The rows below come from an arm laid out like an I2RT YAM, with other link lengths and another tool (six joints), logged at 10 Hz.
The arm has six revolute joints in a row. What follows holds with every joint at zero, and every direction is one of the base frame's.
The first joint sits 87.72 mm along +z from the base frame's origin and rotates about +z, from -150 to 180 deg.
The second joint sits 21.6 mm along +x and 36.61 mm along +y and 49.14 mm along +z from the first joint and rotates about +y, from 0 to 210 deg.
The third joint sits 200.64 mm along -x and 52.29 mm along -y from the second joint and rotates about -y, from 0 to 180 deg.
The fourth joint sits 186.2 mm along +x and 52.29 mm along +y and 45.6 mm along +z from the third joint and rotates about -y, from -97 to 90 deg.
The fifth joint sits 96.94 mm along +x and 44.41 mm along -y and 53.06 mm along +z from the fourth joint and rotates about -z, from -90 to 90 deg.
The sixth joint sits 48.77 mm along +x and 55.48 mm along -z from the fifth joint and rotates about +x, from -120 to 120 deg.
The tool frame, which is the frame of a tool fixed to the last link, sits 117 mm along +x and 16 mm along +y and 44 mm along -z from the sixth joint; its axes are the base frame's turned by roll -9.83, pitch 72.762 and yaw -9.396 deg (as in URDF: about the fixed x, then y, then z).
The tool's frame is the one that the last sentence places.
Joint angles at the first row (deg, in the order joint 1, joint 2, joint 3, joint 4, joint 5, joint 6):
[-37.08, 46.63, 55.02, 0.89, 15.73, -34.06]
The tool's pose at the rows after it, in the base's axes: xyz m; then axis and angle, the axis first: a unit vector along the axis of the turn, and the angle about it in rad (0 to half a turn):
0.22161 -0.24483 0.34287 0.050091 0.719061 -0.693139 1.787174
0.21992 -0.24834 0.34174 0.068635 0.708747 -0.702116 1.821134
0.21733 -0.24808 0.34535 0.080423 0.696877 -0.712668 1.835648
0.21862 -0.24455 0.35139 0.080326 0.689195 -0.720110 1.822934
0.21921 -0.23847 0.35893 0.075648 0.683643 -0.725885 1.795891
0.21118 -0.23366 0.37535 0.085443 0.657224 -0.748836 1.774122
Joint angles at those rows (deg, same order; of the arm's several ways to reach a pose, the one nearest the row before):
[-34.63, 48.60, 55.31, 1.56, 20.10, -34.13]
[-33.36, 49.67, 55.31, 2.74, 24.19, -34.57]
[-32.14, 49.69, 55.31, 3.75, 27.20, -35.11]
[-30.92, 49.41, 55.31, 4.89, 28.30, -35.62]
[-29.85, 48.29, 55.29, 5.37, 28.32, -35.92]
[-28.84, 46.41, 55.20, 7.38, 30.13, -36.93]

